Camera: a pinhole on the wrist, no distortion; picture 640 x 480 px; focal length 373.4 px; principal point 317.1 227.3 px. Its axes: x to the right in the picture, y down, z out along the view. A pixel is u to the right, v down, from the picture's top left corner.
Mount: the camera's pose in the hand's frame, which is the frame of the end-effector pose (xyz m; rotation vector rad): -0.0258 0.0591 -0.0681 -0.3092 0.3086 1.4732
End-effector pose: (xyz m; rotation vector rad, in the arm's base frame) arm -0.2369 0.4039 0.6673 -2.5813 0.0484 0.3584
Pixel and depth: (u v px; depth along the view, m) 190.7 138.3 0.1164
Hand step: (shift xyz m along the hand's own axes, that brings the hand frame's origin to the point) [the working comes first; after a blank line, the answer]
In the camera's frame: -0.0394 -0.0277 0.1164

0.0007 0.0659 0.0549
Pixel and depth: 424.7 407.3 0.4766
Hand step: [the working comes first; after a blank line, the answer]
In the camera's frame: 0.1373 0.2297 0.4766

-0.2380 0.3866 0.3147
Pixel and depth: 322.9 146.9 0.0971
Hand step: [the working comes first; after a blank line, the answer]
In the camera's frame: 0.0015 -0.0209 0.0971

-0.0034 0.0965 0.0212
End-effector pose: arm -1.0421 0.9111 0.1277 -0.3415 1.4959 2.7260
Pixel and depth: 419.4 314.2 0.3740
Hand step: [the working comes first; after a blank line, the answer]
In the camera's frame: 0.1025 0.0870 0.3740

-0.0997 0.3044 0.2357
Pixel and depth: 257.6 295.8 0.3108
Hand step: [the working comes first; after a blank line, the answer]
In the camera's frame: -0.0495 0.0570 0.3108

-0.0818 0.1381 0.2367
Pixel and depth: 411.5 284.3 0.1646
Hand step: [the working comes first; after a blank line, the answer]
In the camera's frame: 0.0416 0.0251 0.1646

-0.0454 0.1629 0.0672
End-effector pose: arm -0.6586 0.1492 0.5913 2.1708 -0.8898 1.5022
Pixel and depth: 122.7 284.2 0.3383
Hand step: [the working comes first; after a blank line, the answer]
In the camera's frame: -0.1761 0.0516 0.3383

-0.0852 0.0319 0.3112
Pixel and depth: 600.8 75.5 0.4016
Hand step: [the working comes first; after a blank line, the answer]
In the camera's frame: 0.3051 -0.1633 0.4016

0.1652 0.4831 0.1865
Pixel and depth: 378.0 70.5 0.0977
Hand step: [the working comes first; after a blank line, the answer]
In the camera's frame: 0.0159 -0.0410 0.0977

0.0177 0.1086 0.0164
